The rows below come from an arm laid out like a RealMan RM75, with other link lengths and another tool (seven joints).
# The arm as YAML. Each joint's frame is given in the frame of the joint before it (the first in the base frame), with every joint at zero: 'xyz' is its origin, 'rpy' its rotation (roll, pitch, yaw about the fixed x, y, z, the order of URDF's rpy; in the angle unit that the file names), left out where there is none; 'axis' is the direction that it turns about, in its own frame. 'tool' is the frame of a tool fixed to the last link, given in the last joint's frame.
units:
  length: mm
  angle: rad
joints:
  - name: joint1
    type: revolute
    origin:
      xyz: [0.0, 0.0, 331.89]
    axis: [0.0, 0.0, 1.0]
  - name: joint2
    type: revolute
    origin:
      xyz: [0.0, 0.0, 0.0]
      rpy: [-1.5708, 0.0, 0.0]
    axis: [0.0, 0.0, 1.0]
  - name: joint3
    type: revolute
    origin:
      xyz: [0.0, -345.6, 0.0]
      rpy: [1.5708, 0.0, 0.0]
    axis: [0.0, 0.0, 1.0]
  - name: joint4
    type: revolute
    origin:
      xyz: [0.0, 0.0, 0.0]
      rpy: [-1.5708, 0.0, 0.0]
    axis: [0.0, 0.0, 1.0]
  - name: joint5
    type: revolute
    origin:
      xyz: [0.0, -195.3, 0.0]
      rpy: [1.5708, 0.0, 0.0]
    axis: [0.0, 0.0, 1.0]
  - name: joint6
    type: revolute
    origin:
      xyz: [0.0, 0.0, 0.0]
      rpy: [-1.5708, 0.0, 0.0]
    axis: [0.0, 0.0, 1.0]
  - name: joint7
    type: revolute
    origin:
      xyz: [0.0, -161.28, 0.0]
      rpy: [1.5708, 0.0, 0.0]
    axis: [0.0, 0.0, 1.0]
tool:
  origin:
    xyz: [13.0, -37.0, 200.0]
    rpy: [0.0, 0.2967, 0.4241]
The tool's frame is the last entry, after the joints.
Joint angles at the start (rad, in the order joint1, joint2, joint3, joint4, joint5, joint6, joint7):
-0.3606, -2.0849, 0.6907, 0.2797, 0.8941, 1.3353, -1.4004
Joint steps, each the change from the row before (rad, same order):
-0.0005, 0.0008, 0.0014, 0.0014, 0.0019, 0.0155, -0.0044
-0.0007, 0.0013, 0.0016, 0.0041, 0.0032, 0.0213, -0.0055
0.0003, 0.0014, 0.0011, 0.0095, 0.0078, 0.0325, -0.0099
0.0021, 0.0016, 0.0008, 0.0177, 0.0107, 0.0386, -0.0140
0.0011, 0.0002, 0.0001, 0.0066, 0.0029, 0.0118, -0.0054
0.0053, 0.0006, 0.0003, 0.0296, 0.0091, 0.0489, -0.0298
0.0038, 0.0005, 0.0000, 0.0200, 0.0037, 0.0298, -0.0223
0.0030, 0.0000, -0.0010, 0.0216, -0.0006, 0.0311, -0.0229
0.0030, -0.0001, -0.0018, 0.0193, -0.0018, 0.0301, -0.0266
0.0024, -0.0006, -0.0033, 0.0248, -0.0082, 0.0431, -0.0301
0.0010, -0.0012, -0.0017, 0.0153, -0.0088, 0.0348, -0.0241
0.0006, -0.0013, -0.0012, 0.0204, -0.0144, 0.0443, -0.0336
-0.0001, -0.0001, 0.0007, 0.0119, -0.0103, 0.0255, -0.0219
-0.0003, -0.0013, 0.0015, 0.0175, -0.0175, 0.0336, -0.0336
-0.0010, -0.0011, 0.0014, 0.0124, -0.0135, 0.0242, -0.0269
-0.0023, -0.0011, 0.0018, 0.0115, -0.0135, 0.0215, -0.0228
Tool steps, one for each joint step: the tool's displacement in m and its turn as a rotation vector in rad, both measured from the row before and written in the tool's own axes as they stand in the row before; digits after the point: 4 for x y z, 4 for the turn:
0.0025, 0.0055, 0.0019, -0.0147, 0.0070, -0.0066
0.0041, 0.0077, 0.0030, -0.0219, 0.0103, -0.0071
0.0063, 0.0120, 0.0042, -0.0346, 0.0149, -0.0103
0.0086, 0.0145, 0.0052, -0.0438, 0.0181, -0.0103
0.0028, 0.0044, 0.0017, -0.0131, 0.0061, -0.0036
0.0126, 0.0180, 0.0064, -0.0521, 0.0266, -0.0210
0.0081, 0.0109, 0.0041, -0.0310, 0.0169, -0.0153
0.0096, 0.0112, 0.0052, -0.0316, 0.0214, -0.0152
0.0090, 0.0105, 0.0046, -0.0277, 0.0206, -0.0196
0.0136, 0.0148, 0.0071, -0.0401, 0.0330, -0.0221
0.0096, 0.0120, 0.0054, -0.0301, 0.0260, -0.0215
0.0125, 0.0158, 0.0074, -0.0397, 0.0338, -0.0294
0.0070, 0.0095, 0.0048, -0.0238, 0.0192, -0.0193
0.0096, 0.0131, 0.0067, -0.0314, 0.0279, -0.0294
0.0064, 0.0098, 0.0052, -0.0230, 0.0199, -0.0243
0.0055, 0.0092, 0.0054, -0.0229, 0.0183, -0.0210

